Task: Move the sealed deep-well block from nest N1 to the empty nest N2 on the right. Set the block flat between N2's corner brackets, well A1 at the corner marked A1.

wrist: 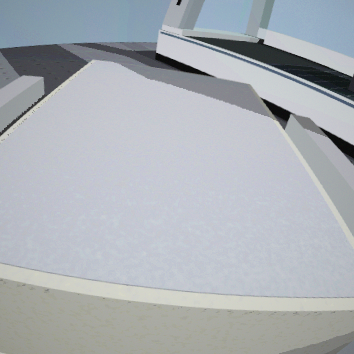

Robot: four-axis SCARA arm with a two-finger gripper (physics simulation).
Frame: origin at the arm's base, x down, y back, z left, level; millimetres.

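Seen in the pictures: gripper, fingertip midpoint: (165, 115).
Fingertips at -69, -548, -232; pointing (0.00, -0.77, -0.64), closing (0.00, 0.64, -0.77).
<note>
A point is followed by its place in that frame, as x, y, z.
The sealed deep-well block (165, 200) @[-78, -499, -192] fills most of the wrist view, with a pale lilac-grey sealed top, cream edges and a cream near side wall. A darker shadow lies over its far right part. My gripper (165, 115) @[-69, -548, -232] is shut on the block, with one light grey finger along the left side and one along the right side. The block's underside, wells and A1 corner marking are hidden. Neither nest N1 nor nest N2 can be made out, and the gap beneath the block cannot be judged.
A white-walled unit (200, 57) @[-41, -747, -450] with a dark bed and pale uprights stands beyond the block at the back right. Its wall runs close behind the block's far right corner and the right finger. A dark grey striped surface (42, 65) @[-12, -853, -266] shows at the back left.
</note>
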